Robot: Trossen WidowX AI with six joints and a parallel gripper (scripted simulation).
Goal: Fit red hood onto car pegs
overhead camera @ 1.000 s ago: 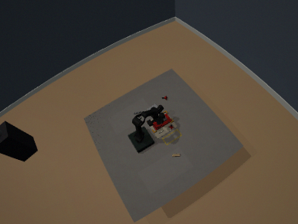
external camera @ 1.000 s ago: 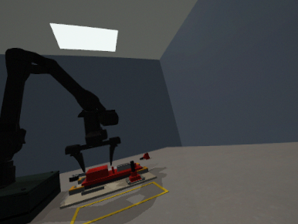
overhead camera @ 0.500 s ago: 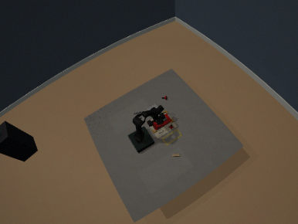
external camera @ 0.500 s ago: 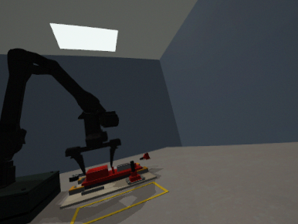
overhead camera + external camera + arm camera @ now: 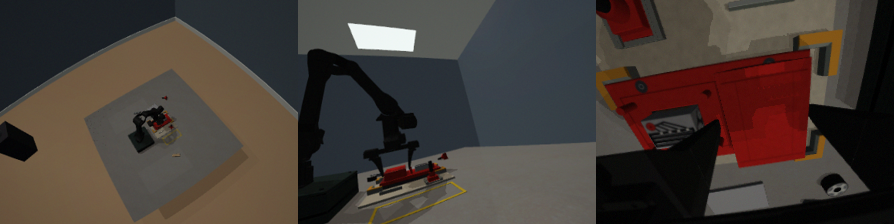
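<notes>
The jig is 5 cm ahead of my gripper tip, 2 cm to the right of it and 2 cm below it. Round my gripper tip: grey engine block (9 cm ahead, 1 cm to the right, 1 cm below); pale piece (8 cm behind, 38 cm to the right, 3 cm below); red hood (1 cm above).
</notes>
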